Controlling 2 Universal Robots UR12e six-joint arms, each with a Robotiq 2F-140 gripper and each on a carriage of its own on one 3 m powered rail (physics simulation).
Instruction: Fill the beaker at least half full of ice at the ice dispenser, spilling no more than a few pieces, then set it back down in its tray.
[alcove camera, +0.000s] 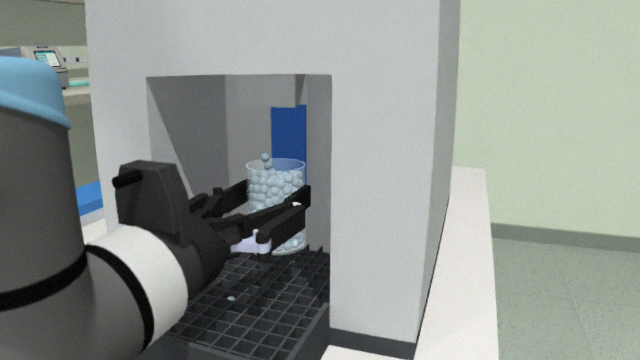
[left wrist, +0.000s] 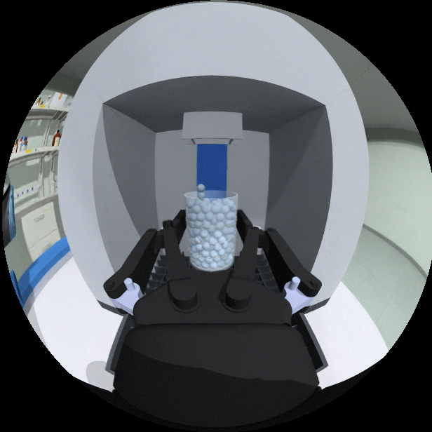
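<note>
The clear beaker (alcove camera: 275, 187) (left wrist: 211, 232) stands upright inside the dispenser alcove, filled with pale blue ice balls nearly to its rim. Two balls are stacked at the rim's left side, one of them above it. My left gripper (alcove camera: 274, 196) (left wrist: 210, 217) is shut on the beaker, one finger on each side. The beaker's base is over the far part of the dark grate; whether it touches is hard to tell. One ice ball (alcove camera: 231, 298) lies on the grate. The ice dispenser (alcove camera: 385, 150) (left wrist: 215, 40) surrounds the alcove. The beaker's tray and my right gripper do not show.
The grey spout housing (left wrist: 212, 125) hangs above and behind the beaker, with a blue panel (alcove camera: 288, 127) (left wrist: 212, 165) below it. Alcove side walls stand close on both sides of the fingers. The drip tray (alcove camera: 314, 327) reaches out toward the front. A white bench top (alcove camera: 467, 250) borders the dispenser.
</note>
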